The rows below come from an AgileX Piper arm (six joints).
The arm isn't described. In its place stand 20 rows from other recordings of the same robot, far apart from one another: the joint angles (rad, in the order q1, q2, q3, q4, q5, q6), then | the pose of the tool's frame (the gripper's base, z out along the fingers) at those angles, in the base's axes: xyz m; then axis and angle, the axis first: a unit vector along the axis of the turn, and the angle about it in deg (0 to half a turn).
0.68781 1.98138 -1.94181 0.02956 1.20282 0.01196 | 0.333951 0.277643 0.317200 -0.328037 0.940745 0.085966 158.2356
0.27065 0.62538 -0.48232 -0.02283 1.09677 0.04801 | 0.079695 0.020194 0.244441 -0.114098 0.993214 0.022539 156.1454
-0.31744 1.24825 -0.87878 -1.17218 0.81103 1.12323 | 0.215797 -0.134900 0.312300 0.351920 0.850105 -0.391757 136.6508
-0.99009 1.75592 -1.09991 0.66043 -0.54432 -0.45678 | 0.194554 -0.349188 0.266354 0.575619 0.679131 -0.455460 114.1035
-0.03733 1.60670 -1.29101 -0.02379 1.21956 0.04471 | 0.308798 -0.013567 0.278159 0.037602 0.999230 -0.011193 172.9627
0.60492 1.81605 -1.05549 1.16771 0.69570 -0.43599 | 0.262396 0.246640 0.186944 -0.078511 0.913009 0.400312 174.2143
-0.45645 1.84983 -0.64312 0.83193 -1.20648 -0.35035 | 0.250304 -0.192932 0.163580 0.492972 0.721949 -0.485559 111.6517
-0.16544 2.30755 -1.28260 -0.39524 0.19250 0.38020 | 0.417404 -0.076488 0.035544 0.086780 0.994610 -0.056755 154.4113
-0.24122 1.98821 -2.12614 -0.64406 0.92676 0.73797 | 0.431924 -0.151255 0.398380 0.391039 0.891735 -0.227811 124.8076
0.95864 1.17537 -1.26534 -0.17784 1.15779 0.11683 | 0.138611 0.171754 0.390006 -0.417357 0.905560 0.075987 145.8092
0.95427 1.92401 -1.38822 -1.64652 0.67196 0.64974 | 0.297852 0.322598 0.258646 -0.645965 0.684359 -0.338204 117.6768
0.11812 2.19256 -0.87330 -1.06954 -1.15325 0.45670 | 0.338866 0.113675 0.079340 -0.410460 0.811746 0.415441 119.6330
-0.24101 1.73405 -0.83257 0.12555 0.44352 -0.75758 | 0.292833 -0.066939 0.141740 -0.204166 0.977951 -0.043902 162.3374
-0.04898 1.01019 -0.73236 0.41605 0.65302 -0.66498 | 0.195172 0.012805 0.293431 -0.188362 0.980994 0.046591 134.4165
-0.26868 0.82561 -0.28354 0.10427 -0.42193 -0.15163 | 0.155791 -0.046918 0.263146 0.124423 0.976753 -0.174566 93.8680
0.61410 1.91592 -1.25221 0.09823 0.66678 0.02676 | 0.310256 0.225496 0.171497 -0.256192 0.962741 0.086580 163.5428
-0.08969 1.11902 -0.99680 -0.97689 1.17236 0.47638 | 0.189447 -0.086827 0.358978 0.150229 0.889171 -0.432210 151.6764
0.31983 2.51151 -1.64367 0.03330 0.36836 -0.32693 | 0.457040 0.152521 0.014340 -0.304219 0.952564 0.008560 155.8324
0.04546 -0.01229 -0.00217 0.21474 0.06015 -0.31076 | 0.055168 0.003677 0.209363 -0.077520 0.996787 -0.020174 87.5650
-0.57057 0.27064 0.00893 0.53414 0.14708 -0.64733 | 0.066527 -0.034628 0.180874 0.193835 0.959533 -0.204266 111.7215
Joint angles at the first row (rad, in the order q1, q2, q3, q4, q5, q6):
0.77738, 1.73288, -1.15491, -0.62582, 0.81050, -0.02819
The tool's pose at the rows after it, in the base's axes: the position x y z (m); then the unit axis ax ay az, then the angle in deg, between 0 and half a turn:
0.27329 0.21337 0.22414 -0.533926 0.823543 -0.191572 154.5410
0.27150 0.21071 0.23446 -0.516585 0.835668 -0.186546 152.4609
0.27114 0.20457 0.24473 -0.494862 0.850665 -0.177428 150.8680
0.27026 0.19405 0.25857 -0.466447 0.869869 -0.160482 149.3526
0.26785 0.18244 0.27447 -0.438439 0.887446 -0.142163 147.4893
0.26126 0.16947 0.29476 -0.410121 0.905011 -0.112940 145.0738
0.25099 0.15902 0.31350 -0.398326 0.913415 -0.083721 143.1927
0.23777 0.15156 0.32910 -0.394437 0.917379 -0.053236 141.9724
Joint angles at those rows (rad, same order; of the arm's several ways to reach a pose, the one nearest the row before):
0.77737, 1.72248, -1.15492, -0.64293, 0.81237, 0.01255
0.77609, 1.69278, -1.15491, -0.64678, 0.81238, 0.04962
0.76173, 1.66106, -1.15492, -0.63305, 0.81282, 0.07277
0.73417, 1.61516, -1.15492, -0.59237, 0.81589, 0.07903
0.70522, 1.56177, -1.15493, -0.54923, 0.81890, 0.07987
0.67438, 1.49048, -1.15490, -0.48018, 0.82100, 0.06416
0.65337, 1.42021, -1.15490, -0.40226, 0.83038, 0.01852
0.64420, 1.35467, -1.15303, -0.32199, 0.84865, -0.02989

